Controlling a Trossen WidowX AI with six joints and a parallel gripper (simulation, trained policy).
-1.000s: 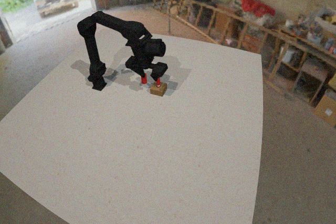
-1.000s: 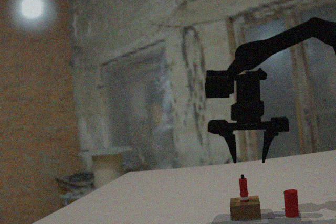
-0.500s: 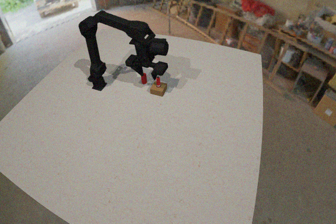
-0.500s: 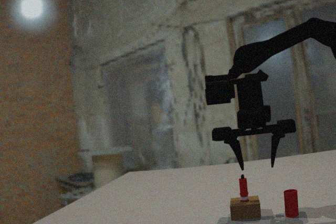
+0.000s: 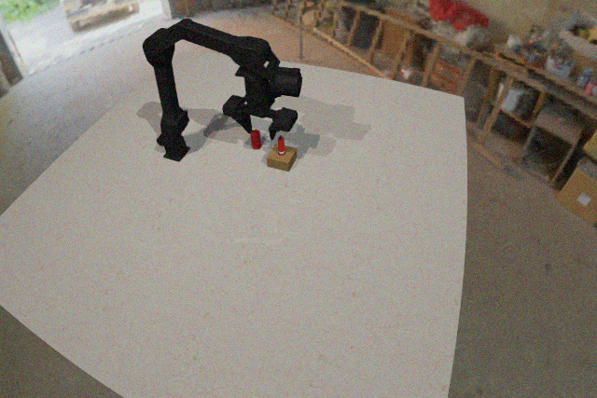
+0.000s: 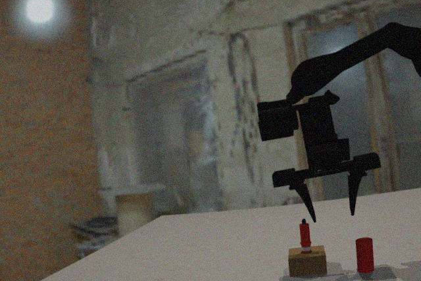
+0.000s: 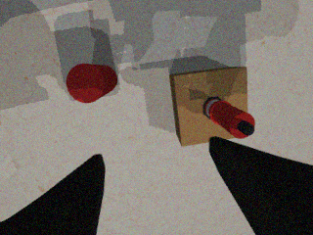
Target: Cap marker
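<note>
Right now my gripper tip is 60 mm above the red cap, 40 mm to the right of it and 40 mm past it. Also, from my gripper tip: holder block: 70 mm below, 50 mm ahead, 10 mm to the left.
</note>
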